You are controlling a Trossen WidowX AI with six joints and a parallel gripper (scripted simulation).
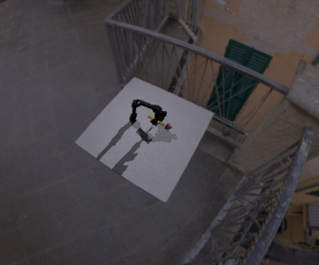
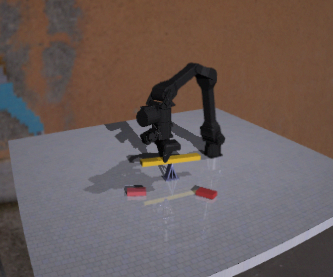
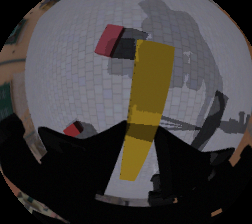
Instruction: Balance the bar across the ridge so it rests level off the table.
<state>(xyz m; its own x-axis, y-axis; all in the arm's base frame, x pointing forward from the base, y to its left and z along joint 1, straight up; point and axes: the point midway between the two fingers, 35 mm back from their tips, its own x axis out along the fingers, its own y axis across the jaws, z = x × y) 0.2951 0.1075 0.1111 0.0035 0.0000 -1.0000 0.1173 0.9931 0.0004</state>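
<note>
Now: the yellow bar 30 mm behind my gripper tip.
</note>
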